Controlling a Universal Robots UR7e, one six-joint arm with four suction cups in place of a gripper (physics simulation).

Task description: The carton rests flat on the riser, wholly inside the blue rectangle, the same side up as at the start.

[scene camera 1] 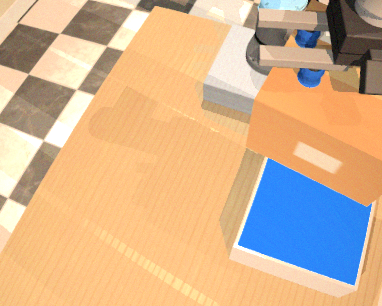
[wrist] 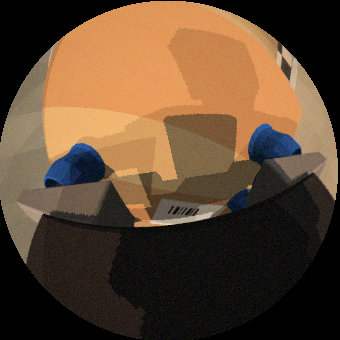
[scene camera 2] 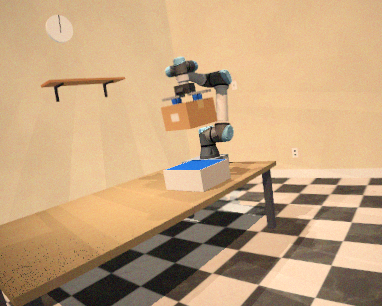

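Note:
The orange-brown carton (scene camera 1: 282, 127) (scene camera 2: 192, 116) (wrist: 125, 65) hangs level under my suction gripper (scene camera 1: 309, 57) (scene camera 2: 186, 98) (wrist: 174, 155), whose blue cups rest on its top face. A white label shows on one side of it. The white riser (scene camera 1: 290, 272) (scene camera 2: 182, 181) stands on the table, with the blue rectangle (scene camera 1: 305, 220) (scene camera 2: 197, 164) on its top. In scene camera 2 the carton is above the riser with a gap between them. In scene camera 1 it covers the far part of the blue. The carton's underside is hidden.
The table (scene camera 1: 125, 175) (scene camera 2: 100, 215) carries the riser and the arm's grey base block (scene camera 1: 227, 55), which stands beyond the riser in scene camera 1. A wall shelf (scene camera 2: 82, 81) and a clock (scene camera 2: 59, 28) are on the wall, away from the arm.

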